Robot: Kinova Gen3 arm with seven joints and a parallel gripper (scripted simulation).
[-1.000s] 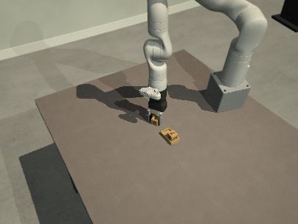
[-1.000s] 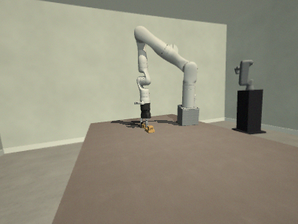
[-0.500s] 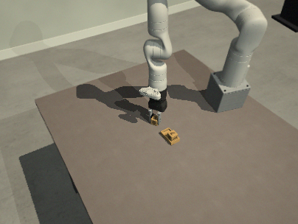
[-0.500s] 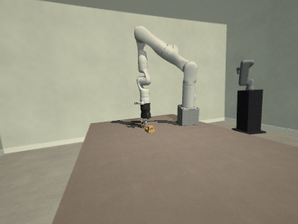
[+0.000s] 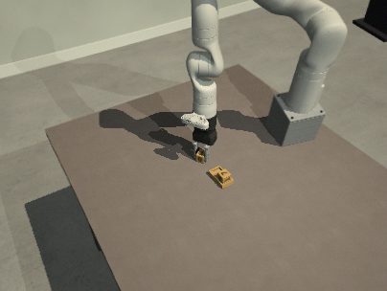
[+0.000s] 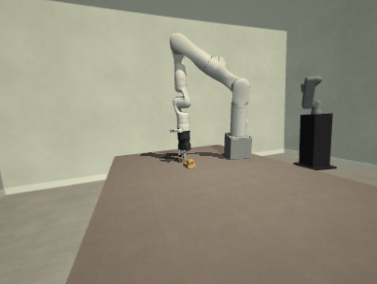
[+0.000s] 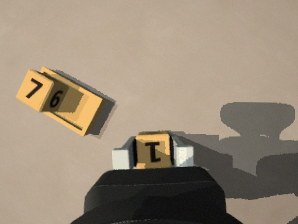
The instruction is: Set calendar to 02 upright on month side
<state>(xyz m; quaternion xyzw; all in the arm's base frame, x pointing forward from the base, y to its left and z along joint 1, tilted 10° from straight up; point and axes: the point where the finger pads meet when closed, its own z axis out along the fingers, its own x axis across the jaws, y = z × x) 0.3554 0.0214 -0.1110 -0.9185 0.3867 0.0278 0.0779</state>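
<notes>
Right now my hand is 3 cm past the tray, 10 cm to the right of it and 2 cm above it. From my hand the other things lie so: orange cube (1 cm below).
</notes>
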